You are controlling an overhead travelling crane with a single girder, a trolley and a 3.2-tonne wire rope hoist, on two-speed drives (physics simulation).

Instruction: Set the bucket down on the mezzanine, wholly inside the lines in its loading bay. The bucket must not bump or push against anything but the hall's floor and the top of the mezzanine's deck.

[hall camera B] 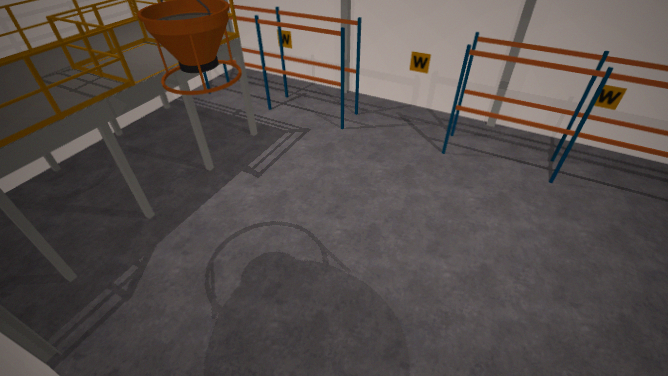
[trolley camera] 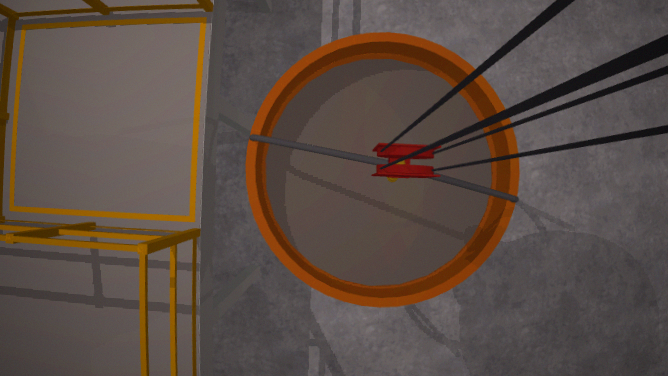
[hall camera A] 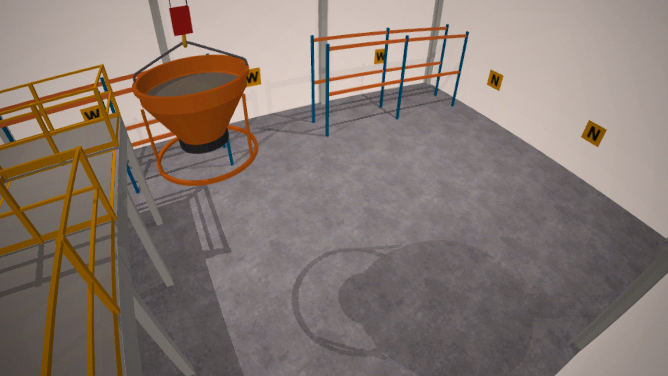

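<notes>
The orange bucket (hall camera A: 200, 117) (hall camera B: 187, 40) (trolley camera: 382, 296), filled with grey material, hangs upright above the floor. My gripper, the yellow hook (hall camera A: 184, 41) (trolley camera: 392, 179) below the red block, holds it by its grey bail; the hook does not show in hall camera B. In the trolley camera the bucket is right of the mezzanine deck (trolley camera: 100, 340), with a gap between its rim and the deck's edge. The loading bay's yellow lines (trolley camera: 198, 120) are on the deck, left of the bucket and slightly higher in that view. The foot ring's exact height against the deck is hard to tell.
Yellow guard rails (hall camera A: 55, 300) (hall camera B: 42, 85) (trolley camera: 144, 310) stand on the deck, beside the bay's lower, upper and left sides in the trolley camera. Blue and orange racks (hall camera A: 327, 90) (hall camera B: 342, 80) stand along the W wall. Grey columns (hall camera B: 125, 172) carry the mezzanine.
</notes>
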